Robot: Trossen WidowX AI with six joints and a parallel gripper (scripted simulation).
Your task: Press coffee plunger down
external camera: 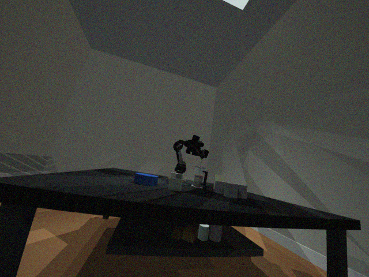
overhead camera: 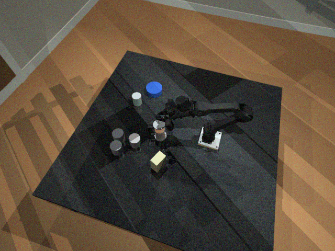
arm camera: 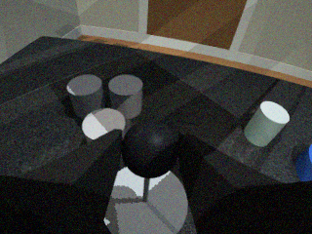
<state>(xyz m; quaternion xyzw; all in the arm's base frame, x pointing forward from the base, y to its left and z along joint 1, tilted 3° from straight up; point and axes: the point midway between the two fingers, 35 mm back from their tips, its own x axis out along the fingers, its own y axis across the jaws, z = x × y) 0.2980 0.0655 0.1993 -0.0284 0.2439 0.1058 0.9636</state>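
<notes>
The coffee press is 11 cm below my gripper tip. Round my gripper tip: blue disc (36 cm to the right, 20 cm below, 15 cm ahead).
</notes>
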